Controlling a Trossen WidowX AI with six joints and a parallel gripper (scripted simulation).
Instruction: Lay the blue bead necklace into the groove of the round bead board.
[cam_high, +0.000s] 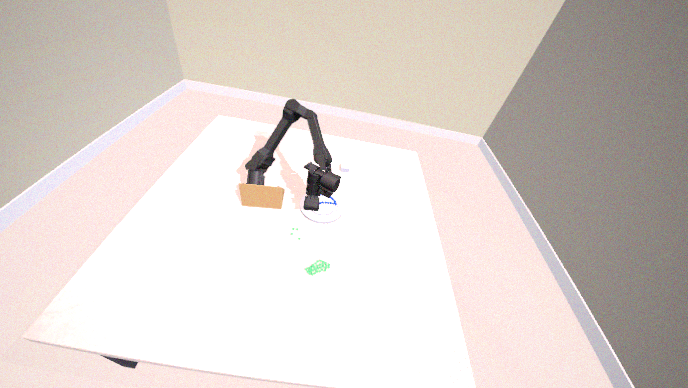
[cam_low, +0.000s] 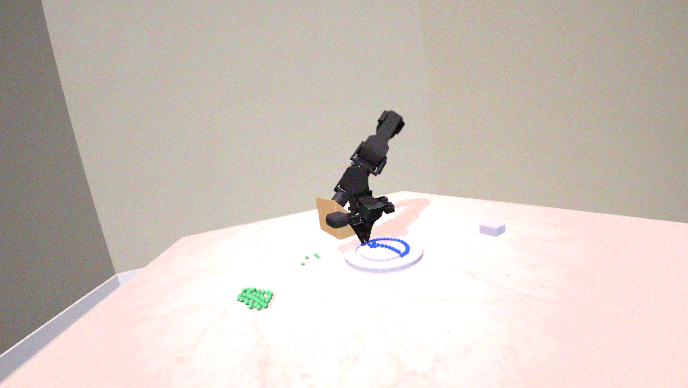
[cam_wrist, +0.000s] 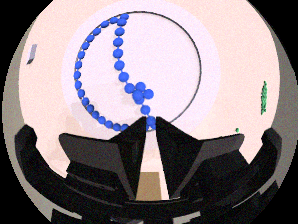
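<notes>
Now: the round white bead board 5 cm ahead of my gripper tip, 2 cm to the left of it and 1 cm below it. From my gripper tip the other things lie so: small grey block: 16 cm ahead, 32 cm to the left, 1 cm below.
</notes>
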